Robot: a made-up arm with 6 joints.
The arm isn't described. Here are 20 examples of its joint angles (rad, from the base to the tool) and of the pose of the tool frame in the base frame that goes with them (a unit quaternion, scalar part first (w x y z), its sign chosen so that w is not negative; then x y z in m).
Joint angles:
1: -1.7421 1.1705 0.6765 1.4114 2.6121 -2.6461
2: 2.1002 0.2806 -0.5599 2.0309 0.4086 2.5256
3: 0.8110 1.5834 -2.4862 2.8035 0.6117 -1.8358
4: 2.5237 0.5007 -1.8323 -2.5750 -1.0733 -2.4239
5: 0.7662 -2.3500 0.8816 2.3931 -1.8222 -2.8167
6: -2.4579 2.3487 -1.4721 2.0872 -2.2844 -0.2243
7: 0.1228 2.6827 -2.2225 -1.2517 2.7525 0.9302
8: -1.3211 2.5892 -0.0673 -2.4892 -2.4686 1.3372
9: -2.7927 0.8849 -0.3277 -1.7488 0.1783 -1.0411
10: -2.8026 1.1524 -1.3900 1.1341 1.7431 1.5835
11: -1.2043 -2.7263 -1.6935 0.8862 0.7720 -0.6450
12: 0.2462 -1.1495 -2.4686 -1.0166 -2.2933 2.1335
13: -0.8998 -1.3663 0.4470 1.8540 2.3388 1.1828
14: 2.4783 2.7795 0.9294 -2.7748 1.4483 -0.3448
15: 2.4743 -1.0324 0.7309 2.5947 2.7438 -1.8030
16: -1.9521 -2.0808 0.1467 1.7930 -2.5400 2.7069
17: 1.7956 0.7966 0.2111 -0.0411 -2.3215 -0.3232
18: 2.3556 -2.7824 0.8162 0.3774 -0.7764 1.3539
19: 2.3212 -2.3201 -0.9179 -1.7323 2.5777 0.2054
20: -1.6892 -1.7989 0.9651 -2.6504 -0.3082 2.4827
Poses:
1: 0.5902 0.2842 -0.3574 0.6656 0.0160 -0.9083 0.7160
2: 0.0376 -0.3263 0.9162 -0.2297 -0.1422 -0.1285 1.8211
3: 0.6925 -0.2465 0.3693 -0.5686 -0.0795 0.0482 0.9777
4: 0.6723 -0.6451 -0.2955 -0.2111 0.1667 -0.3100 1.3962
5: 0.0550 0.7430 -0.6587 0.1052 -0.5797 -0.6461 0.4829
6: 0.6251 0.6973 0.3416 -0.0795 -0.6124 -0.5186 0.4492
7: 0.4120 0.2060 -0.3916 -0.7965 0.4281 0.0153 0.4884
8: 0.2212 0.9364 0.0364 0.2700 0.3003 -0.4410 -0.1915
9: 0.1815 -0.3168 0.7273 -0.5812 -0.7416 -0.3250 1.5940
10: 0.0451 0.1800 -0.9170 -0.3530 -0.4311 -0.4157 1.3526
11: 0.6336 0.5442 -0.4247 -0.3494 0.3017 -0.3305 -0.1513
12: 0.1243 -0.9388 -0.2985 -0.1186 -0.2071 0.0898 0.5355
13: 0.8446 0.4877 -0.2043 0.0842 -0.3167 0.7160 1.0369
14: 0.4912 0.6535 0.3639 -0.4463 -0.0514 -0.0144 -0.4060
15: 0.8924 0.2880 0.3464 0.0254 0.3954 -0.4757 1.2796
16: 0.1064 -0.3295 -0.9108 -0.2248 0.2992 0.7779 0.3229
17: 0.5094 -0.5250 0.6811 0.0322 -0.1772 0.6676 1.3273
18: 0.9397 0.2492 0.1167 0.2029 0.5717 -0.5748 -0.1429
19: 0.4589 -0.6577 -0.4977 0.3303 0.2429 -0.2280 -0.0715
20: 0.3586 -0.6721 -0.5503 0.3418 0.2270 0.9764 1.0271
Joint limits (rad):
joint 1: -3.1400..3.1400
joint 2: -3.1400..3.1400
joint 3: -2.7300..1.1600
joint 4: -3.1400..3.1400
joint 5: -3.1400..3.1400
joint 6: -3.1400..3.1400
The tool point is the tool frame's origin. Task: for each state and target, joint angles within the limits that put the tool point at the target. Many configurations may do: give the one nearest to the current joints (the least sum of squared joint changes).
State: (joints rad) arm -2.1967 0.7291 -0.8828 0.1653 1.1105 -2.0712
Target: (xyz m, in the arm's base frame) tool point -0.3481 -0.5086 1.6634
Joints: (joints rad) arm -2.3487 0.7335 -0.7237 0.1286 0.9919 -2.0596
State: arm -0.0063 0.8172 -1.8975 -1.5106 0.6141 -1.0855
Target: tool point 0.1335 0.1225 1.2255
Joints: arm 0.6159 1.5868 -2.1661 -1.6052 -0.0408 -1.0581
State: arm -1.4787 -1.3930 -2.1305 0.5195 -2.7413 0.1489
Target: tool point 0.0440 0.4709 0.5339
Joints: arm -1.6062 -1.1421 -1.9227 0.5494 -2.8625 0.1396
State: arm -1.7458 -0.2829 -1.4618 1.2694 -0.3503 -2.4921
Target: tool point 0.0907 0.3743 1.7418
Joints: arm -1.6136 0.0121 -0.7460 1.2792 -0.2743 -2.5082
